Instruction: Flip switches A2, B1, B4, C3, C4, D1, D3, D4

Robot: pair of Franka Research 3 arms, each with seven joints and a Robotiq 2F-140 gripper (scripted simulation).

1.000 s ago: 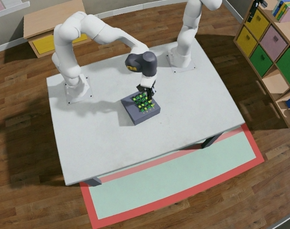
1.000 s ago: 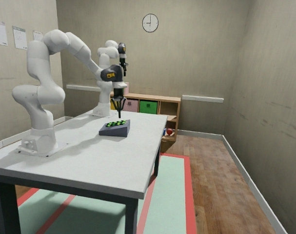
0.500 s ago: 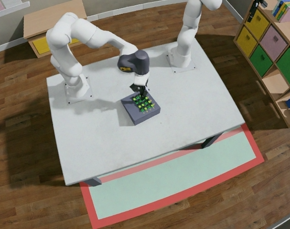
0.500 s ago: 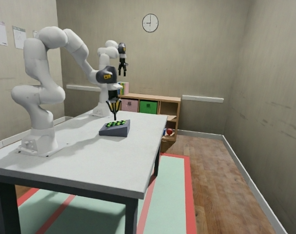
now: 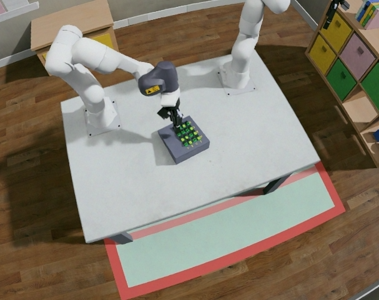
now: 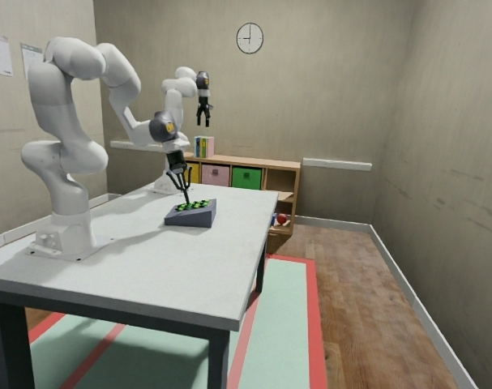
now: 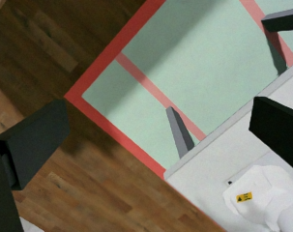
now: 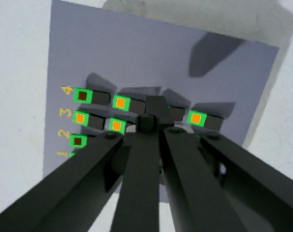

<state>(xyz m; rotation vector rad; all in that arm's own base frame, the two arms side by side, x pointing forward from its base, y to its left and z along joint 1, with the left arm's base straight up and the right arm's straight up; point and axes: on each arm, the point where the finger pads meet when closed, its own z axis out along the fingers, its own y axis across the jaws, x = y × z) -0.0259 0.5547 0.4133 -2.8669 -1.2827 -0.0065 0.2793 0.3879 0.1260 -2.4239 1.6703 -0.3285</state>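
Observation:
My right gripper is now 40 mm short of the B4 switch, 10 mm to the right of it and 50 mm above it. The rest, counted from my right hand: C4 switch: 10 mm to the left, 60 mm below; then B3 switch: 30 mm ahead, 40 mm to the left, 50 mm below; then C3 switch: 30 mm to the left, 60 mm below.

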